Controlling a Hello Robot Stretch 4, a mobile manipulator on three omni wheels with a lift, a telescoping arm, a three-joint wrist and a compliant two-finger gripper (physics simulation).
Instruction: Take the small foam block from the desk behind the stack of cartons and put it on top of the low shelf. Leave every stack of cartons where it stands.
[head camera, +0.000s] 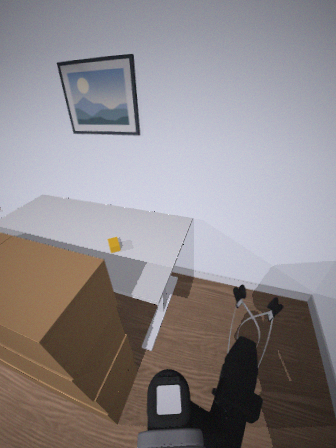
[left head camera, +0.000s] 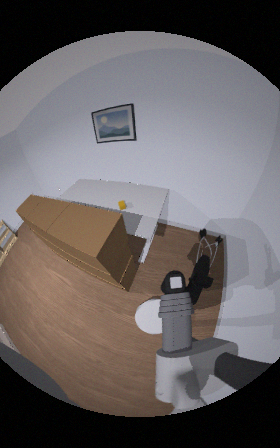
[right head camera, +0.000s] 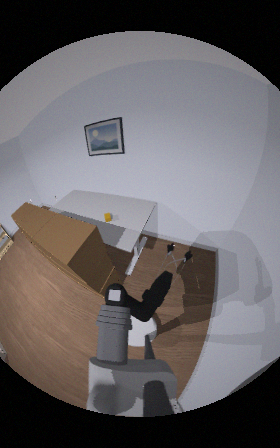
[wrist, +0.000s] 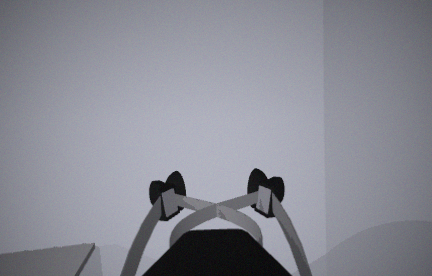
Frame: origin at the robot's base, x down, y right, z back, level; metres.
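Where they show: gripper, between the fingertips: (head camera: 258, 292) (left head camera: 211, 232) (right head camera: 180, 247) (wrist: 216, 185); robot's base, origin of its link: (left head camera: 153, 315) (right head camera: 137, 327).
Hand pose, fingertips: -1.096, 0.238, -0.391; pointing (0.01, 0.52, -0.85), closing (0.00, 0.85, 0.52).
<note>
Each offset is from my fingertips to the top centre of the thing, as dx, dy, dz. Level surfaces: height alone.
The small foam block {+0.359, -0.555, -0.655} (head camera: 114, 244) (left head camera: 122, 205) (right head camera: 107, 217) is yellow-orange and sits on the white desk {dx +0.404} (head camera: 160, 230) (left head camera: 150, 196) (right head camera: 140, 212), near its front edge. The brown stack of cartons {+0.044, -0.701, -0.127} (head camera: 55, 280) (left head camera: 75, 225) (right head camera: 60, 242) stands in front of the desk at the left. My gripper (head camera: 258, 301) (left head camera: 211, 236) (right head camera: 179, 252) (wrist: 216, 185) is open with nothing between its fingertips. It is to the right of the desk and of the cartons, apart from both. A corner of the desk also shows at the lower left in the wrist view. The low shelf cannot be made out.
A framed picture (head camera: 101, 95) (left head camera: 114, 123) (right head camera: 104, 137) hangs on the wall above the desk. A white desk leg (head camera: 161, 320) reaches down to the wood floor. The right wall stands beyond my gripper. Part of a wooden slatted thing (left head camera: 7, 239) (right head camera: 5, 242) shows at the far left.
</note>
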